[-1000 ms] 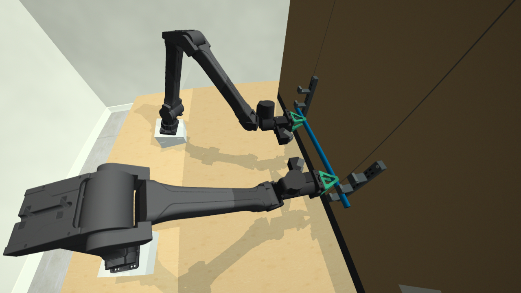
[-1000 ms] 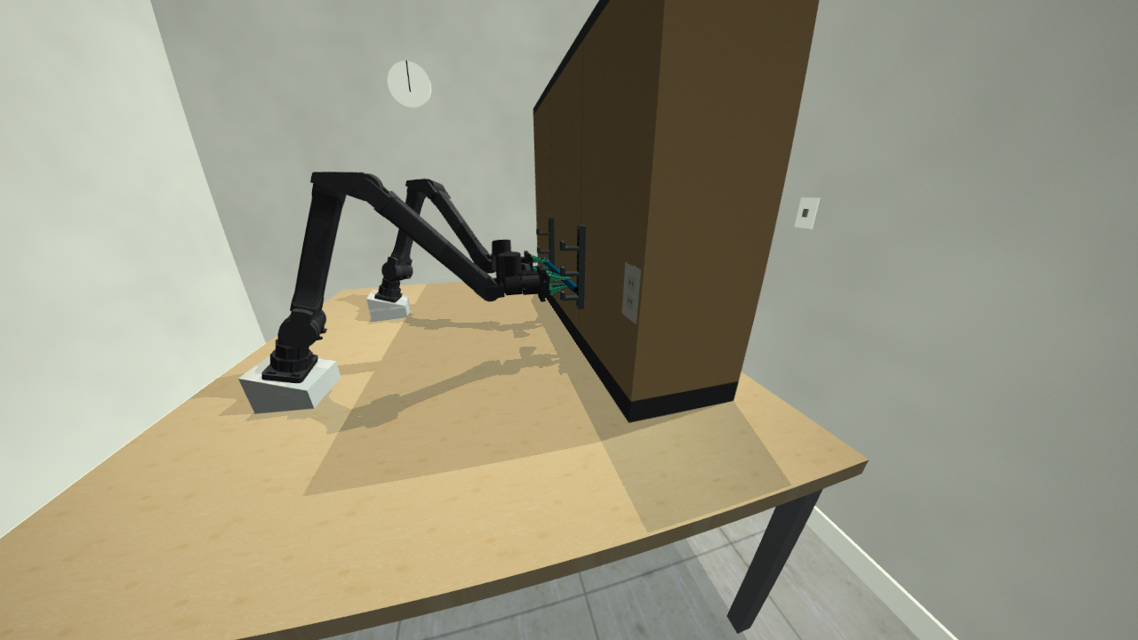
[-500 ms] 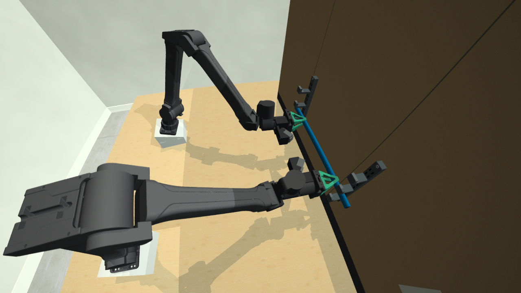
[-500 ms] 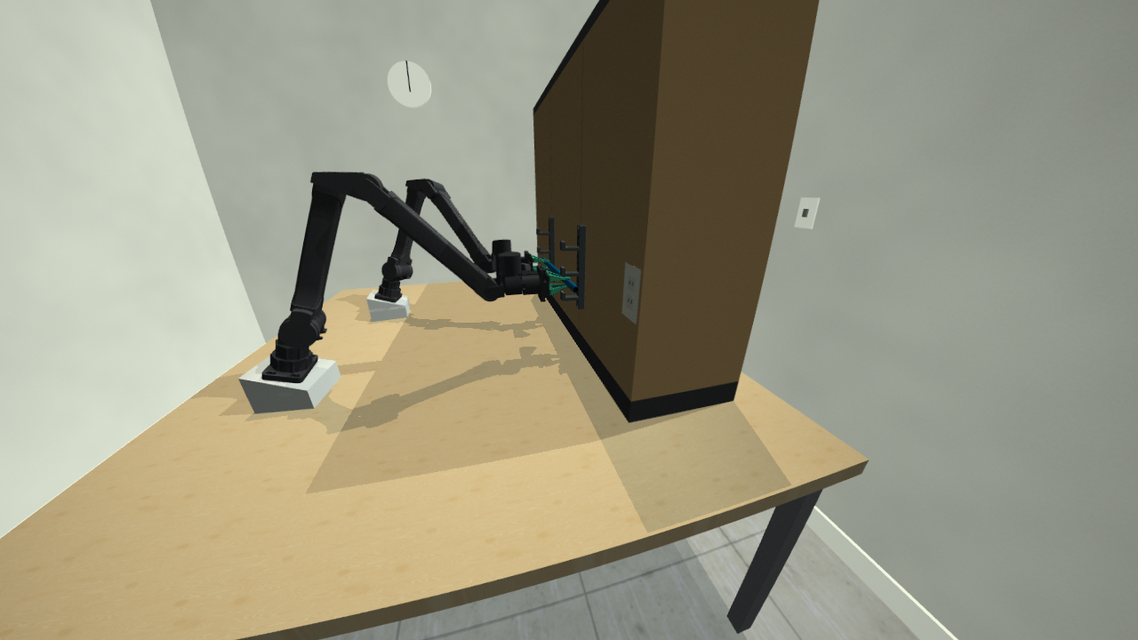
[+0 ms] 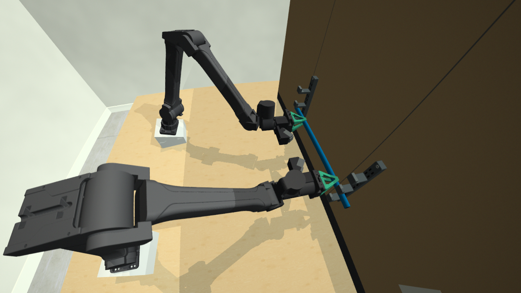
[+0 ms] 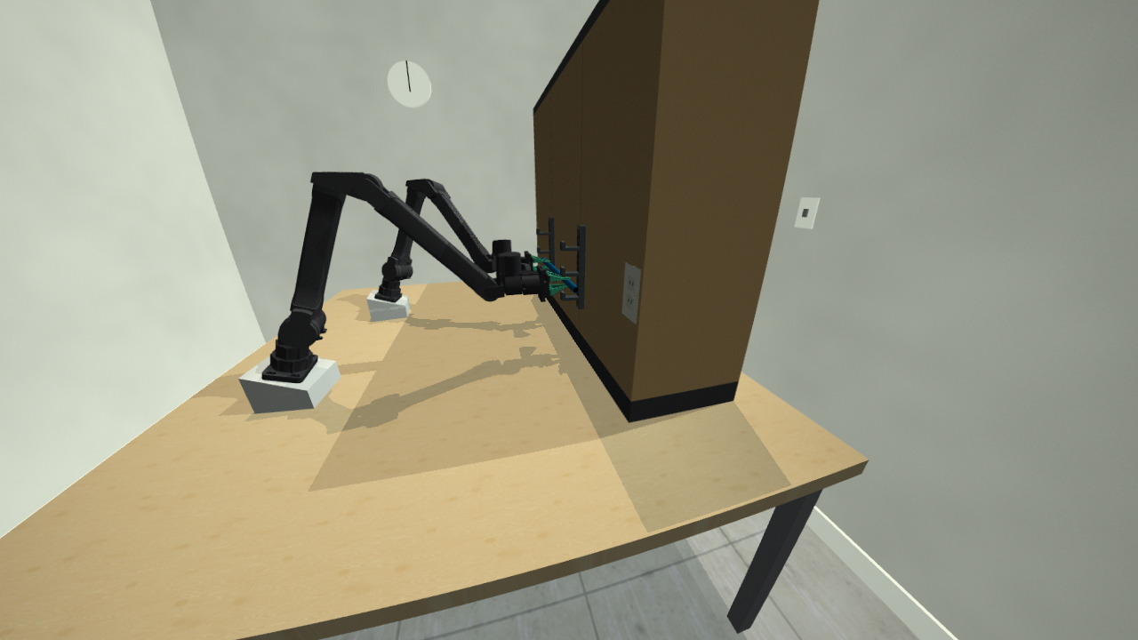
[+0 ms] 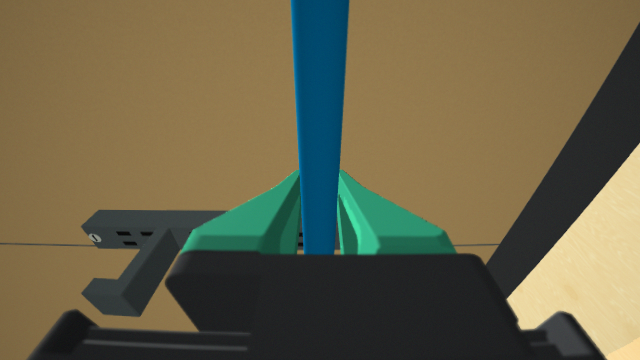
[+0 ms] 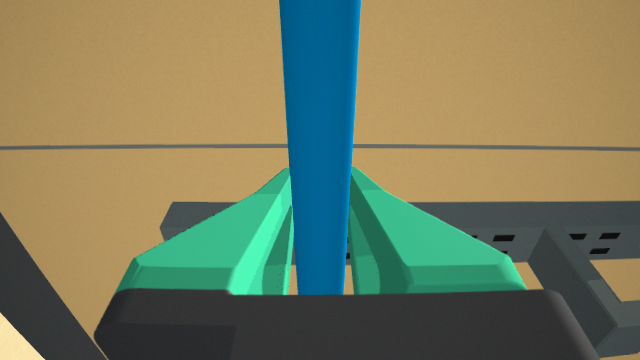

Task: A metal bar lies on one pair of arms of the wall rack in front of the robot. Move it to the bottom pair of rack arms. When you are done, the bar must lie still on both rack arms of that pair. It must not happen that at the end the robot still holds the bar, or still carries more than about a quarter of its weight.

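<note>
The blue metal bar is 20 mm behind my right hand and 150 mm to the left of it. Round my right hand: black plinth: 10 mm ahead, 200 mm to the left, 210 mm below; tall brown cabinet: 160 mm ahead, 220 mm to the left, 210 mm above.
</note>
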